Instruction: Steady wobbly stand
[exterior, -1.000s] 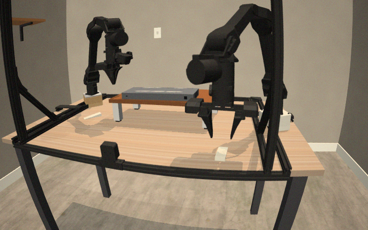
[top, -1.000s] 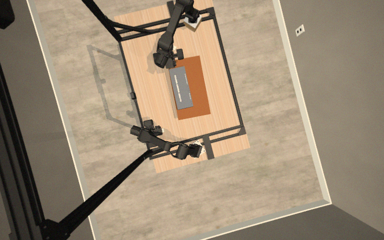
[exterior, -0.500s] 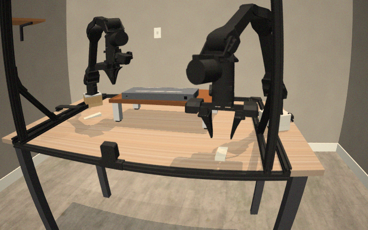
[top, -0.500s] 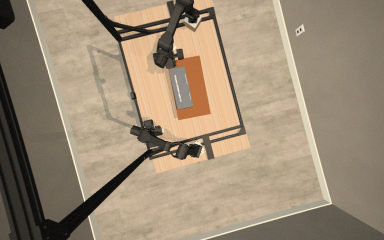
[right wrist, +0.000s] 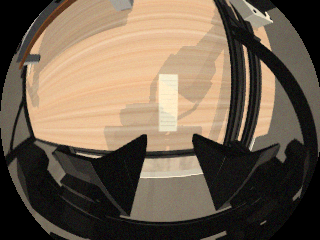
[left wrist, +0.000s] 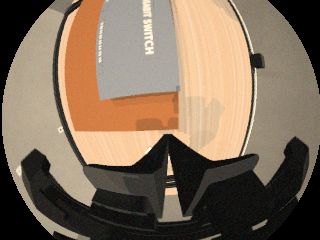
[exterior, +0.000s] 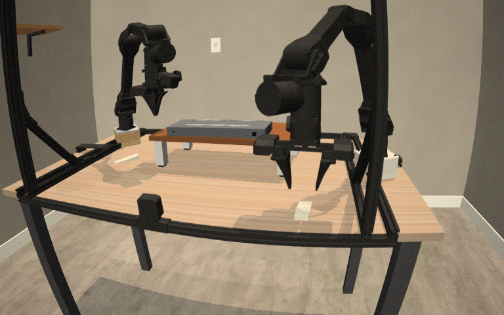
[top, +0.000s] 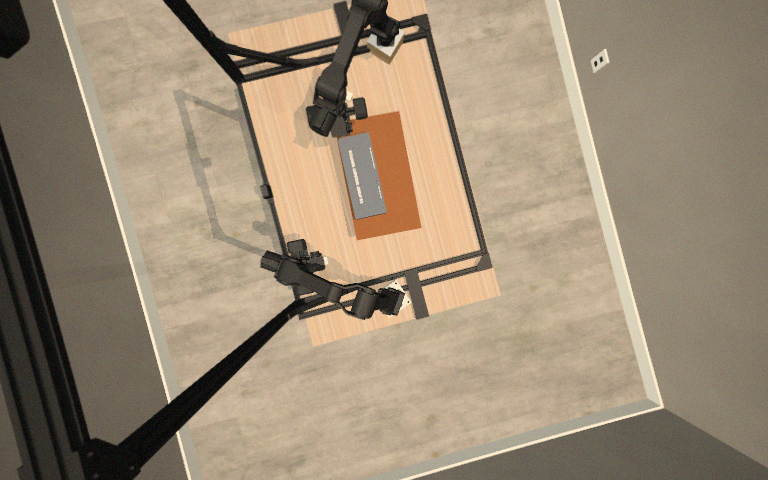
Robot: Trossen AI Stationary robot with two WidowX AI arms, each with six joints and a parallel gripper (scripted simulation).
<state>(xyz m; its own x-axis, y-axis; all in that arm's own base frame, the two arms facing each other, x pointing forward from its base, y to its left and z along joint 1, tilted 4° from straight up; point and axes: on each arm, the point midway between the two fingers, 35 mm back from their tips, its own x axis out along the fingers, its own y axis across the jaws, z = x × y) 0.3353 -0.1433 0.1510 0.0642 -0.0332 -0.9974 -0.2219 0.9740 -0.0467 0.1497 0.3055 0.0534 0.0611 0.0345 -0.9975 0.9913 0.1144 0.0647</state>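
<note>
Now: right hand 90 mm above the pale wedge and 30 mm short of it. The rest, counted from my right hand: grey network switch 310 mm to the left, 220 mm ahead, 20 mm above; then stand 310 mm to the left, 270 mm ahead, 50 mm below.
</note>
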